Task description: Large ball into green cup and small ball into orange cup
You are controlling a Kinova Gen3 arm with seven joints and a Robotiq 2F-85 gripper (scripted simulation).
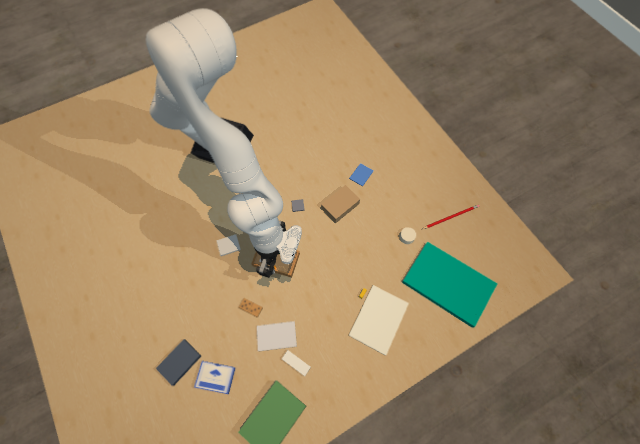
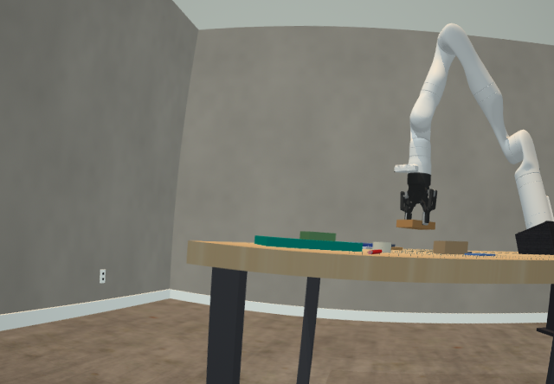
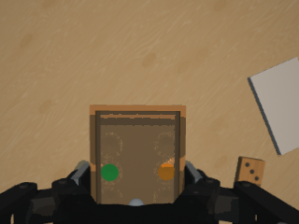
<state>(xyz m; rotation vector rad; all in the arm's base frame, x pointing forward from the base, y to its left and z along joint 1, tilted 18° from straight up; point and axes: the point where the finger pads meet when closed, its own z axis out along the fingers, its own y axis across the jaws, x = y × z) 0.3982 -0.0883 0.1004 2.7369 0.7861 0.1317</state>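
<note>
Right now the covered wooden puzzle is 20 mm below my hand. Round my hand: grey square (110 mm behind, 170 mm to the left, 90 mm below); grey card (140 mm ahead, 120 mm to the right, 90 mm below); white card (150 mm behind, 60 mm to the right, 90 mm below).
</note>
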